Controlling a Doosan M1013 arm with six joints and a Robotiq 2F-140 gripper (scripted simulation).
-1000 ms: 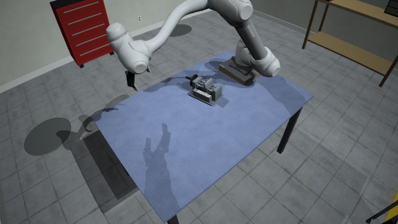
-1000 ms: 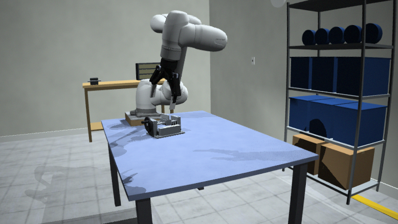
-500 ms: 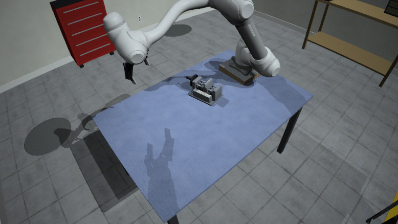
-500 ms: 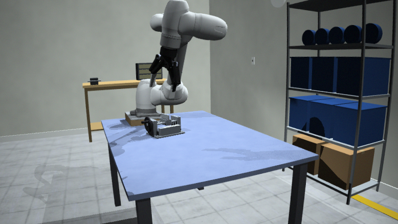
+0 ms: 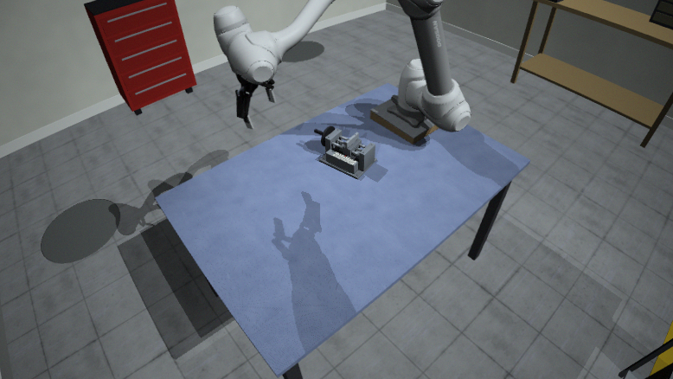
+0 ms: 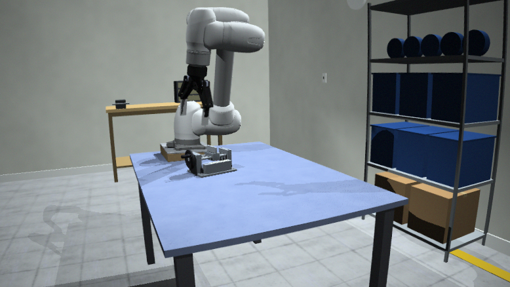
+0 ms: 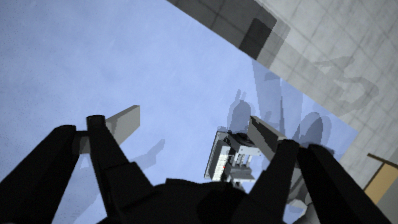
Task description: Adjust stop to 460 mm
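Right now my hand is 26 cm past the black handwheel, 3 cm to the right of it and 21 cm above it. The rest, counted from my hand: grey stop block: 29 cm behind, 17 cm to the left, 21 cm below.
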